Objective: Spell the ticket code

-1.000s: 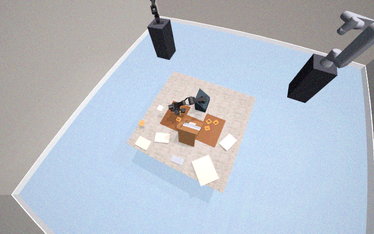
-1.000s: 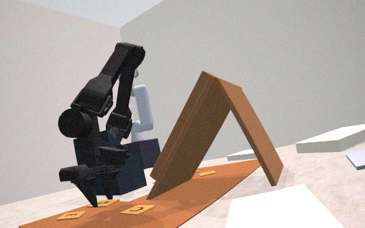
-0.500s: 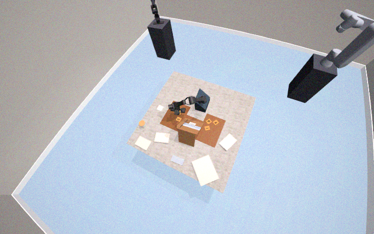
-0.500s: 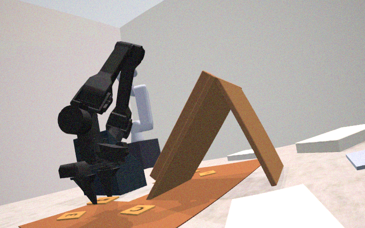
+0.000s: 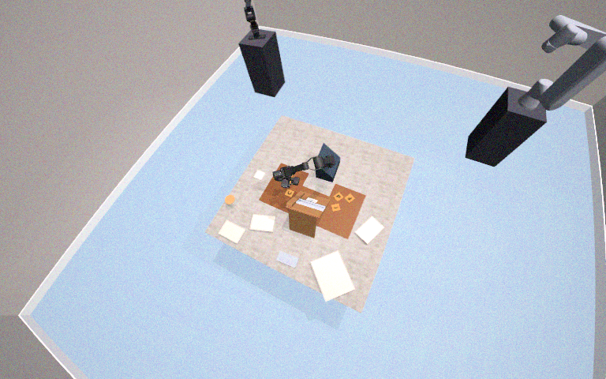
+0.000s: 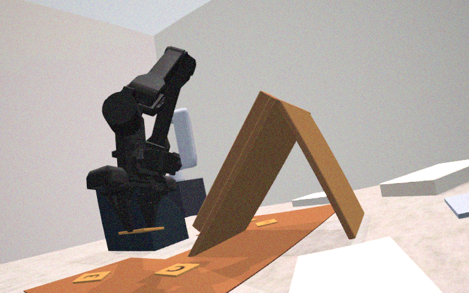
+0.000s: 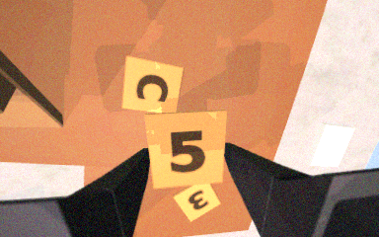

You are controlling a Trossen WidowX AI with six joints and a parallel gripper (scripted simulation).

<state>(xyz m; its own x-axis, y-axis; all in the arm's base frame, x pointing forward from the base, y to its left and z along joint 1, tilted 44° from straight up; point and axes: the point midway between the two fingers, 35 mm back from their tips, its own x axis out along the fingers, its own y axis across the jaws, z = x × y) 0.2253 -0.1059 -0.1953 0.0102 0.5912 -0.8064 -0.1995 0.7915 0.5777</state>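
The c tile lies 80 mm below my gripper tip, 40 mm ahead of it and 30 mm to the left of it. Also, from my gripper tip: white ticket: 240 mm to the left, 60 mm ahead, 20 mm above; orange tile marked 5: right at my gripper tip; brown mat: 210 mm to the left, 80 mm below, 30 mm behind.
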